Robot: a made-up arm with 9 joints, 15 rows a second.
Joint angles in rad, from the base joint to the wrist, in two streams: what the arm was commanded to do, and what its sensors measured. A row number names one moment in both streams.
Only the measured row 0 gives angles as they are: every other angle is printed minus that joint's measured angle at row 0.
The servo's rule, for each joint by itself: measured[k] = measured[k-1] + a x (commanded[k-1-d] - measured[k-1]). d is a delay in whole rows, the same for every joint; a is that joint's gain. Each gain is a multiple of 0.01, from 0.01 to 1. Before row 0 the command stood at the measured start. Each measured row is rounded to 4 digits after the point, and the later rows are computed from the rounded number. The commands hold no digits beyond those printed.
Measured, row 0:
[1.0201, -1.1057, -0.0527, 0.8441, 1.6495, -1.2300, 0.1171, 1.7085, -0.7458]
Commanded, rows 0 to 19:
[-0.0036, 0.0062, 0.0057, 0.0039, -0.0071, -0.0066, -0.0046, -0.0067, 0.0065]
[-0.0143, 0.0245, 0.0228, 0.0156, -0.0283, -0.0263, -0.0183, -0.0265, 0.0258]
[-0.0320, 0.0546, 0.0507, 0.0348, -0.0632, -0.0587, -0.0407, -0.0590, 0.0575]
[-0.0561, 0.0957, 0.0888, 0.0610, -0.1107, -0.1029, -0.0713, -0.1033, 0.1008]
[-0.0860, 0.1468, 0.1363, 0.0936, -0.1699, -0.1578, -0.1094, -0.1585, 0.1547]
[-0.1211, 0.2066, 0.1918, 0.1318, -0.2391, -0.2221, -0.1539, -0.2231, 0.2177]
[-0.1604, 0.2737, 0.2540, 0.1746, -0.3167, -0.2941, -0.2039, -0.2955, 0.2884]
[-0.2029, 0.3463, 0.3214, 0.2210, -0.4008, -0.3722, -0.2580, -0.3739, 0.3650]
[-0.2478, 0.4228, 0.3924, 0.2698, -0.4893, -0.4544, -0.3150, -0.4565, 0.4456]
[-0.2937, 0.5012, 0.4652, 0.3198, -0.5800, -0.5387, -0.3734, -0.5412, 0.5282]
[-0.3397, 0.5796, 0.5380, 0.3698, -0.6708, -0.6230, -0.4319, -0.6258, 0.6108]
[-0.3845, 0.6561, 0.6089, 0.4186, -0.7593, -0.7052, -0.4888, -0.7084, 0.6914]
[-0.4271, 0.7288, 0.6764, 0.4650, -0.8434, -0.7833, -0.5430, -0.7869, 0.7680]
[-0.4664, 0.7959, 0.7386, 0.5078, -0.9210, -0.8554, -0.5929, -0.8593, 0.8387]
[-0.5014, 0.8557, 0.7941, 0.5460, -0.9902, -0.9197, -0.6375, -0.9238, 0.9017]
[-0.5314, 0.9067, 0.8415, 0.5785, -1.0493, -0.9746, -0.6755, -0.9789, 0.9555]
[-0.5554, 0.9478, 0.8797, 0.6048, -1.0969, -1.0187, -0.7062, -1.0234, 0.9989]
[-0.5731, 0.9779, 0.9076, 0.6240, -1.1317, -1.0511, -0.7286, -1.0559, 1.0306]
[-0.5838, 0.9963, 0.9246, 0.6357, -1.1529, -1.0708, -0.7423, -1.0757, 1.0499]
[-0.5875, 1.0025, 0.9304, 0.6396, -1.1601, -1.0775, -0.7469, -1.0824, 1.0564]
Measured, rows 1 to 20:
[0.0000, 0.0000, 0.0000, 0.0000, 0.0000, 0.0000, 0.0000, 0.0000, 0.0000]
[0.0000, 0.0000, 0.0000, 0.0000, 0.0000, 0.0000, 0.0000, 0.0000, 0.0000]
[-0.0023, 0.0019, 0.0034, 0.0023, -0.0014, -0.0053, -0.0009, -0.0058, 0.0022]
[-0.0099, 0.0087, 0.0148, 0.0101, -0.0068, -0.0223, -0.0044, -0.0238, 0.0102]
[-0.0238, 0.0225, 0.0360, 0.0247, -0.0181, -0.0518, -0.0117, -0.0544, 0.0263]
[-0.0441, 0.0445, 0.0672, 0.0461, -0.0366, -0.0932, -0.0236, -0.0969, 0.0516]
[-0.0705, 0.0752, 0.1080, 0.0741, -0.0633, -0.1455, -0.0408, -0.1505, 0.0867]
[-0.1024, 0.1146, 0.1574, 0.1081, -0.0985, -0.2075, -0.0634, -0.2137, 0.1312]
[-0.1389, 0.1623, 0.2144, 0.1473, -0.1421, -0.2776, -0.0915, -0.2849, 0.1846]
[-0.1792, 0.2175, 0.2775, 0.1908, -0.1938, -0.3542, -0.1248, -0.3623, 0.2459]
[-0.2224, 0.2791, 0.3453, 0.2374, -0.2529, -0.4354, -0.1628, -0.4443, 0.3138]
[-0.2673, 0.3457, 0.4160, 0.2860, -0.3183, -0.5191, -0.2049, -0.5286, 0.3867]
[-0.3129, 0.4159, 0.4880, 0.3354, -0.3888, -0.6033, -0.2503, -0.6132, 0.4629]
[-0.3580, 0.4880, 0.5593, 0.3845, -0.4629, -0.6858, -0.2980, -0.6960, 0.5406]
[-0.4015, 0.5602, 0.6284, 0.4320, -0.5390, -0.7648, -0.3470, -0.7751, 0.6179]
[-0.4424, 0.6309, 0.6934, 0.4767, -0.6154, -0.8382, -0.3962, -0.8484, 0.6930]
[-0.4796, 0.6983, 0.7528, 0.5176, -0.6904, -0.9042, -0.4445, -0.9140, 0.7640]
[-0.5122, 0.7608, 0.8051, 0.5535, -0.7622, -0.9612, -0.4907, -0.9705, 0.8291]
[-0.5394, 0.8169, 0.8491, 0.5838, -0.8291, -1.0078, -0.5338, -1.0165, 0.8868]
[-0.5606, 0.8652, 0.8836, 0.6075, -0.8896, -1.0429, -0.5728, -1.0508, 0.9357]
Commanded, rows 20 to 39:
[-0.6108, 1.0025, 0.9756, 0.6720, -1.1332, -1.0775, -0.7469, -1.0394, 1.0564]
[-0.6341, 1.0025, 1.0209, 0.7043, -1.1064, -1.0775, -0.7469, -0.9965, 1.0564]
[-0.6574, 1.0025, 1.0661, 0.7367, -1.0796, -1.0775, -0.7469, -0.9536, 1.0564]
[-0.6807, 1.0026, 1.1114, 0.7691, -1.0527, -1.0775, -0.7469, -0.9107, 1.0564]
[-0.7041, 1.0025, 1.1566, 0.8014, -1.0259, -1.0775, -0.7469, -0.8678, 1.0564]
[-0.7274, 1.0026, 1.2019, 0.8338, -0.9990, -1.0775, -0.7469, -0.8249, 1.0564]
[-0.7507, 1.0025, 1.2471, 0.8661, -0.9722, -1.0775, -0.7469, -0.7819, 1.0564]
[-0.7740, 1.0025, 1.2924, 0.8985, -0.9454, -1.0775, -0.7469, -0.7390, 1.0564]
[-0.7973, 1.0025, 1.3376, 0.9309, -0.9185, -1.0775, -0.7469, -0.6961, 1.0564]
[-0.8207, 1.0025, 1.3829, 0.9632, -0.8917, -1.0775, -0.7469, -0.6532, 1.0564]
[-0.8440, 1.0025, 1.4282, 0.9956, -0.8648, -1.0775, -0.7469, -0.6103, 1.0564]
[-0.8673, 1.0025, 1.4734, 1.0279, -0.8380, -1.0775, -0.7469, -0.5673, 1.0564]
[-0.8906, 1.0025, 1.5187, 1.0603, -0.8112, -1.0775, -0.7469, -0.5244, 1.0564]
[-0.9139, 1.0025, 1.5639, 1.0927, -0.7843, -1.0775, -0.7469, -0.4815, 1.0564]
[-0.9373, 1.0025, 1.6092, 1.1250, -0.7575, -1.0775, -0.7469, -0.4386, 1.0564]
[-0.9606, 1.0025, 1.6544, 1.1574, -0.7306, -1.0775, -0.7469, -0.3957, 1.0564]
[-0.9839, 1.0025, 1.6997, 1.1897, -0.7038, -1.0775, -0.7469, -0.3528, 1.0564]
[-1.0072, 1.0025, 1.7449, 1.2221, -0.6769, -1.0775, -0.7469, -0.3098, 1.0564]
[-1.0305, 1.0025, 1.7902, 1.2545, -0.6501, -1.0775, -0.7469, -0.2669, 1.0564]
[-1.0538, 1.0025, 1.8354, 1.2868, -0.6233, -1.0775, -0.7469, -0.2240, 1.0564]
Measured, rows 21 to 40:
[-0.5752, 0.9045, 0.9078, 0.6241, -0.9423, -1.0655, -0.6067, -1.0725, 0.9745]
[-0.5829, 0.9339, 0.9211, 0.6332, -0.9859, -1.0752, -0.6347, -1.0811, 1.0023]
[-0.6005, 0.9545, 0.9533, 0.6561, -1.0154, -1.0771, -0.6571, -1.0448, 1.0207]
[-0.6217, 0.9689, 0.9932, 0.6845, -1.0336, -1.0774, -0.6751, -1.0028, 1.0328]
[-0.6442, 0.9790, 1.0362, 0.7153, -1.0428, -1.0775, -0.6895, -0.9600, 1.0408]
[-0.6672, 0.9861, 1.0806, 0.7470, -1.0448, -1.0775, -0.7010, -0.9171, 1.0461]
[-0.6904, 0.9910, 1.1254, 0.7791, -1.0410, -1.0775, -0.7102, -0.8742, 1.0496]
[-0.7137, 0.9945, 1.1705, 0.8114, -1.0326, -1.0775, -0.7175, -0.8313, 1.0519]
[-0.7370, 0.9969, 1.2157, 0.8437, -1.0205, -1.0775, -0.7234, -0.7883, 1.0534]
[-0.7603, 0.9986, 1.2610, 0.8760, -1.0055, -1.0775, -0.7281, -0.7454, 1.0544]
[-0.7836, 0.9998, 1.3062, 0.9084, -0.9881, -1.0775, -0.7319, -0.7025, 1.0551]
[-0.8070, 1.0006, 1.3515, 0.9407, -0.9688, -1.0775, -0.7349, -0.6596, 1.0555]
[-0.8303, 1.0012, 1.3968, 0.9731, -0.9480, -1.0775, -0.7373, -0.6167, 1.0558]
[-0.8536, 1.0016, 1.4420, 1.0054, -0.9260, -1.0775, -0.7392, -0.5737, 1.0560]
[-0.8769, 1.0019, 1.4873, 1.0378, -0.9030, -1.0775, -0.7407, -0.5308, 1.0561]
[-0.9002, 1.0021, 1.5325, 1.0702, -0.8793, -1.0775, -0.7419, -0.4879, 1.0562]
[-0.9236, 1.0022, 1.5778, 1.1025, -0.8549, -1.0775, -0.7429, -0.4450, 1.0563]
[-0.9469, 1.0023, 1.6230, 1.1349, -0.8300, -1.0775, -0.7437, -0.4021, 1.0563]
[-0.9702, 1.0024, 1.6683, 1.1672, -0.8048, -1.0775, -0.7443, -0.3592, 1.0563]
[-0.9935, 1.0024, 1.7135, 1.1996, -0.7792, -1.0775, -0.7448, -0.3162, 1.0563]

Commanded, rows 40 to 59:
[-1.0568, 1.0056, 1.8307, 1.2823, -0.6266, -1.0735, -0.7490, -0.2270, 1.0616]
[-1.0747, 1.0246, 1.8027, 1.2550, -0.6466, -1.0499, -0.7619, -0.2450, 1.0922]
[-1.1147, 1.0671, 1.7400, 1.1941, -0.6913, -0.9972, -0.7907, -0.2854, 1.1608]
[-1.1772, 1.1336, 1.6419, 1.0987, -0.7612, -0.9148, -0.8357, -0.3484, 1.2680]
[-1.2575, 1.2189, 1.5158, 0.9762, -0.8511, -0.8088, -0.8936, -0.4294, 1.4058]
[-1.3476, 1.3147, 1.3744, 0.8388, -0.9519, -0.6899, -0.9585, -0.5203, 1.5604]
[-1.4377, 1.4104, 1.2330, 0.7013, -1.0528, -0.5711, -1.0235, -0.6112, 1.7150]
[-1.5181, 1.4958, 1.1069, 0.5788, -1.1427, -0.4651, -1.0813, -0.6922, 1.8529]
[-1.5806, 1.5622, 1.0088, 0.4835, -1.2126, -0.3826, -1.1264, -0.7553, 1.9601]
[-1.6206, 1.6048, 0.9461, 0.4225, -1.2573, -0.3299, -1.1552, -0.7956, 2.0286]
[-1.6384, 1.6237, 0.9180, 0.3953, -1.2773, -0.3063, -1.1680, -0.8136, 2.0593]
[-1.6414, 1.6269, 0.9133, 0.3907, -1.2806, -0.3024, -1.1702, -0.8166, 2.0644]
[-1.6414, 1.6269, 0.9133, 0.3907, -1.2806, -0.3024, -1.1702, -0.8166, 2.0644]
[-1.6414, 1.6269, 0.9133, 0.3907, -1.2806, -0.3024, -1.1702, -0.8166, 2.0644]
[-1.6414, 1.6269, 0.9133, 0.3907, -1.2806, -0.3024, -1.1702, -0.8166, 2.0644]
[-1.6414, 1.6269, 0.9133, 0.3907, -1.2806, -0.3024, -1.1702, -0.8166, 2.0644]
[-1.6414, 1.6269, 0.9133, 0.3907, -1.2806, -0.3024, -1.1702, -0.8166, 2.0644]
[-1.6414, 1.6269, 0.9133, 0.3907, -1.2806, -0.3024, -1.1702, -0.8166, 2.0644]
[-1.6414, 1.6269, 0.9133, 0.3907, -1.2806, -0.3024, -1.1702, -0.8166, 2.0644]
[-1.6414, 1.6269, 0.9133, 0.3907, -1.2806, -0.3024, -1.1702, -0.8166, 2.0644]
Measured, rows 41 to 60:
[-1.0168, 1.0024, 1.7588, 1.2320, -0.7534, -1.0775, -0.7452, -0.2733, 1.0563]
[-1.0401, 1.0024, 1.8040, 1.2643, -0.7274, -1.0775, -0.7455, -0.2304, 1.0563]
[-1.0506, 1.0034, 1.8198, 1.2749, -0.7072, -1.0743, -0.7462, -0.2274, 1.0581]
[-1.0658, 1.0098, 1.8097, 1.2632, -0.6951, -1.0545, -0.7493, -0.2427, 1.0697]
[-1.0966, 1.0270, 1.7686, 1.2224, -0.6943, -1.0081, -0.7576, -0.2798, 1.1007]
[-1.1474, 1.0590, 1.6938, 1.1494, -0.7077, -0.9325, -0.7732, -0.3395, 1.1576]
[-1.2168, 1.1070, 1.5888, 1.0472, -0.7364, -0.8323, -0.7973, -0.4177, 1.2420]
[-1.2992, 1.1693, 1.4623, 0.9242, -0.7795, -0.7170, -0.8295, -0.5070, 1.3503]
[-1.3865, 1.2416, 1.3270, 0.7927, -0.8342, -0.5988, -0.8683, -0.5977, 1.4743]
[-1.4694, 1.3179, 1.1971, 0.6665, -0.8959, -0.4905, -0.9109, -0.6799, 1.6030]
[-1.5395, 1.3912, 1.0860, 0.5585, -0.9592, -0.4031, -0.9540, -0.7455, 1.7244]
[-1.5906, 1.4553, 1.0035, 0.4783, -1.0188, -0.3438, -0.9942, -0.7891, 1.8278]
[-1.6207, 1.5058, 0.9531, 0.4293, -1.0705, -0.3134, -1.0290, -0.8104, 1.9065]
[-1.6337, 1.5421, 0.9296, 0.4065, -1.1125, -0.3045, -1.0572, -0.8158, 1.9602]
[-1.6386, 1.5675, 0.9200, 0.3972, -1.1461, -0.3028, -1.0798, -0.8165, 1.9956]
[-1.6404, 1.5853, 0.9160, 0.3934, -1.1730, -0.3025, -1.0979, -0.8166, 2.0190]
[-1.6410, 1.5978, 0.9144, 0.3918, -1.1945, -0.3024, -1.1124, -0.8166, 2.0344]
[-1.6413, 1.6065, 0.9138, 0.3912, -1.2117, -0.3024, -1.1240, -0.8166, 2.0446]
[-1.6414, 1.6126, 0.9135, 0.3909, -1.2255, -0.3024, -1.1332, -0.8166, 2.0513]
[-1.6414, 1.6169, 0.9134, 0.3908, -1.2365, -0.3024, -1.1406, -0.8166, 2.0558]

